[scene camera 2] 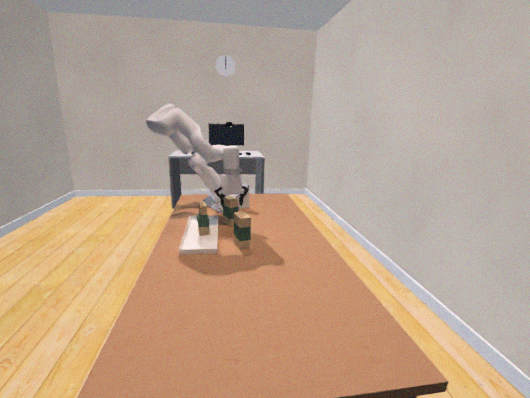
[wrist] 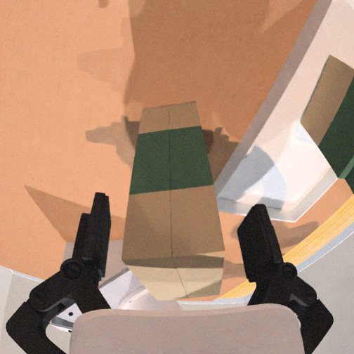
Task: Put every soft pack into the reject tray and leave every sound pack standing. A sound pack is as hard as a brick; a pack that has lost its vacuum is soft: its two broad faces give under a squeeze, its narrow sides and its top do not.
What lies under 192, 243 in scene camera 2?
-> A white reject tray.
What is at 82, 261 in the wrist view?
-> My gripper.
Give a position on a white reject tray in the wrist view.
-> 276, 163
